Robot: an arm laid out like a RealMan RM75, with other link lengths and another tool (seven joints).
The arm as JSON. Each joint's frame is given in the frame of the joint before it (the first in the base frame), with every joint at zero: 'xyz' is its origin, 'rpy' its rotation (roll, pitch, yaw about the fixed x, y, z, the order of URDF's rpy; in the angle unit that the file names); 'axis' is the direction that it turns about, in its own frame. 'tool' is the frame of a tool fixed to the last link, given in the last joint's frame.
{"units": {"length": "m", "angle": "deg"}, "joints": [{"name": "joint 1", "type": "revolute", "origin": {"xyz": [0.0, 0.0, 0.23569], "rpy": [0.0, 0.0, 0.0]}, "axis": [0.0, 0.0, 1.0]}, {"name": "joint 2", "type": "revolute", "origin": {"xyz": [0.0, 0.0, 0.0], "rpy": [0.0, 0.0, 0.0]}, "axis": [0.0, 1.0, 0.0]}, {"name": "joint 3", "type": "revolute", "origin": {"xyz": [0.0, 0.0, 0.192], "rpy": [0.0, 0.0, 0.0]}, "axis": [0.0, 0.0, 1.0]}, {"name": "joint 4", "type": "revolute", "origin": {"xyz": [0.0, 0.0, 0.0], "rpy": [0.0, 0.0, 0.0]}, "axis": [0.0, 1.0, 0.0]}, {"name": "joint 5", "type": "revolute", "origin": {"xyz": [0.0, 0.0, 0.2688], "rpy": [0.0, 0.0, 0.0]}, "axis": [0.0, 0.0, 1.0]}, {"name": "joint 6", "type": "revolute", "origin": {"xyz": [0.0, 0.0, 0.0], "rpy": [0.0, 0.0, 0.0]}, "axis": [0.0, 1.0, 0.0]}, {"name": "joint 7", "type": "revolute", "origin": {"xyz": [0.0, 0.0, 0.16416], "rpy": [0.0, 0.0, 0.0]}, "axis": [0.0, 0.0, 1.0]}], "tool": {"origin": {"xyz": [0.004, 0.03, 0.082], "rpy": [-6.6, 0.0, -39.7]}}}
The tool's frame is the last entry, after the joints.
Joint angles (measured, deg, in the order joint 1, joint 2, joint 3, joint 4, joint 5, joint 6, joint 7), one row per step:
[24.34, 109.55, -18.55, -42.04, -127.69, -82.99, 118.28]
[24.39, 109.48, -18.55, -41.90, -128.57, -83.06, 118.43]
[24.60, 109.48, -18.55, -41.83, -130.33, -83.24, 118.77]
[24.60, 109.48, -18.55, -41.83, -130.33, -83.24, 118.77]
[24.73, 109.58, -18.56, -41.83, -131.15, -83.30, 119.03]
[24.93, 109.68, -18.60, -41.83, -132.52, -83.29, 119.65]
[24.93, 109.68, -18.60, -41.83, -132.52, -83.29, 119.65]
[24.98, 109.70, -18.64, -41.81, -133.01, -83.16, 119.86]
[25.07, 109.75, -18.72, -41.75, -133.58, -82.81, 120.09]
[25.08, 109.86, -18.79, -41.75, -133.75, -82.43, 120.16]
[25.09, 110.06, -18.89, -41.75, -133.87, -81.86, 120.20]
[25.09, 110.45, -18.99, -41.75, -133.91, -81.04, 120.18]
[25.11, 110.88, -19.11, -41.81, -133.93, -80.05, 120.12]
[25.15, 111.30, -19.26, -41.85, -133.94, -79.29, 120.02]
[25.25, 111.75, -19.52, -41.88, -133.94, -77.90, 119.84]
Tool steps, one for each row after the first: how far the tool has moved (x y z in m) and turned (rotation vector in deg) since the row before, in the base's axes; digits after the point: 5 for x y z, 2 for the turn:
[0.00212, -0.00196, -0.00228, -0.74, -0.31, -0.37]
[0.00299, -0.00327, -0.00455, -1.46, -0.62, -0.59]
[0.00000, 0.00000, 0.00000, 0.00, 0.00, 0.00]
[0.00097, -0.00135, -0.00268, -0.70, -0.18, -0.32]
[0.00223, -0.00199, -0.00370, -1.07, -0.33, -0.74]
[0.00000, 0.00000, 0.00000, 0.00, 0.00, 0.00]
[0.00137, -0.00058, -0.00117, -0.32, -0.21, -0.33]
[0.00192, -0.00012, -0.00156, -0.30, -0.33, -0.43]
[0.00125, 0.00043, -0.00088, 0.03, -0.21, -0.24]
[0.00144, 0.00087, -0.00133, 0.13, -0.25, -0.27]
[0.00155, 0.00133, -0.00237, 0.27, -0.22, -0.32]
[0.00176, 0.00193, -0.00214, 0.39, -0.35, -0.31]
[0.00084, 0.00144, -0.00261, 0.21, -0.24, -0.15]
[0.00221, 0.00316, -0.00222, 0.52, -0.68, -0.26]

